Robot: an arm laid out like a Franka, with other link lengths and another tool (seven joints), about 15 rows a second.
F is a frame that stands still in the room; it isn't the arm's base.
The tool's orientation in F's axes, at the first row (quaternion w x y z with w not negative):
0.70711 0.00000 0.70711 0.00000
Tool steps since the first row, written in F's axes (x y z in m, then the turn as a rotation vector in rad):
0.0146 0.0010 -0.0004 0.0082 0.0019 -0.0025
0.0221 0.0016 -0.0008 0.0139 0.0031 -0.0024
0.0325 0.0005 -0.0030 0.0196 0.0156 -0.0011
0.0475 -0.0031 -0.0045 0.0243 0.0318 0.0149
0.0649 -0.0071 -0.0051 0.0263 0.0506 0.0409
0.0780 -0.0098 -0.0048 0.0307 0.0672 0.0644
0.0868 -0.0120 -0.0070 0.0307 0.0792 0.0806
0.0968 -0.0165 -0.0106 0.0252 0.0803 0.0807
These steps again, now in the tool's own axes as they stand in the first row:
0.0004 0.0010 0.0146 0.0025 0.0019 0.0082
0.0008 0.0016 0.0221 0.0024 0.0031 0.0139
0.0030 0.0005 0.0325 0.0011 0.0156 0.0196
0.0045 -0.0031 0.0475 -0.0149 0.0318 0.0243
0.0051 -0.0071 0.0649 -0.0409 0.0506 0.0263
0.0048 -0.0098 0.0780 -0.0644 0.0672 0.0307
0.0070 -0.0120 0.0868 -0.0806 0.0792 0.0307
0.0106 -0.0165 0.0968 -0.0807 0.0803 0.0252

